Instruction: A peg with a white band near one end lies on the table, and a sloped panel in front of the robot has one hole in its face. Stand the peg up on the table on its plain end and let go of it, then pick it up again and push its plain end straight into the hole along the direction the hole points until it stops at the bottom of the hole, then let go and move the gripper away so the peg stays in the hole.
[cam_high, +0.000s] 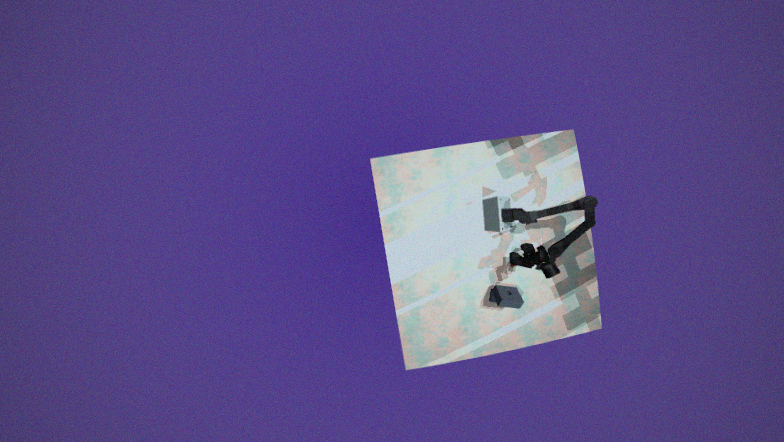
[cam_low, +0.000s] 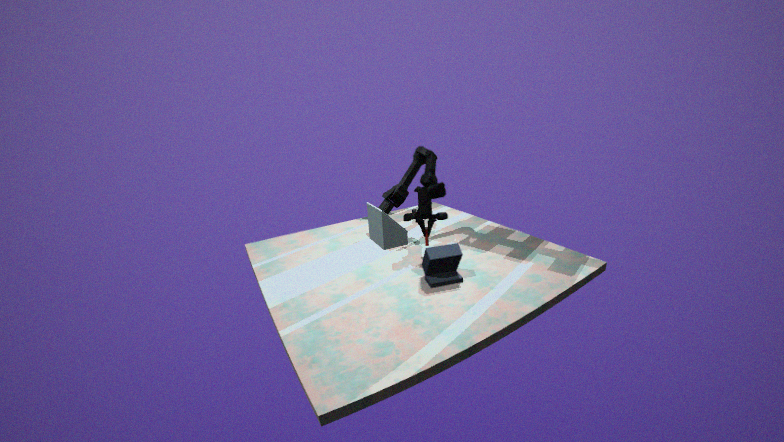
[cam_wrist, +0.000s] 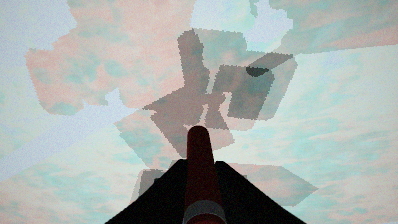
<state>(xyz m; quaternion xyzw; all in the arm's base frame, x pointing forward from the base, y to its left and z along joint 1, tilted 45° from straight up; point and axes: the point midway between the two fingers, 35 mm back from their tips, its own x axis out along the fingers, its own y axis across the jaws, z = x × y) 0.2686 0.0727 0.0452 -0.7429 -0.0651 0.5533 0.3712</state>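
My gripper tip is now 190 mm short of the sloped grey panel, 50 mm to the left of it and 30 mm above it. Round my gripper tip: red peg: 20 mm above, 10 mm behind.
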